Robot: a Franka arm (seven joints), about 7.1 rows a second.
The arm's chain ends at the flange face. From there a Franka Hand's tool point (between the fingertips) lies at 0.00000 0.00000 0.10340 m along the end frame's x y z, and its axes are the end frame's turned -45 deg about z.
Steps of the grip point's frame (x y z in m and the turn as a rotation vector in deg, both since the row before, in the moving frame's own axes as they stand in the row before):
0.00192 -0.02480 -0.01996 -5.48 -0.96 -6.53
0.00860 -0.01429 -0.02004 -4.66 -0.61 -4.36
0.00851 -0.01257 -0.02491 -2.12 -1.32 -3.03
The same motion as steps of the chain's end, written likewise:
-0.02239 -0.02675 -0.01947 -4.55 3.20 -6.53
-0.00944 -0.02270 -0.01969 -3.73 2.86 -4.36
-0.00401 -0.01927 -0.02481 -2.43 0.57 -3.03

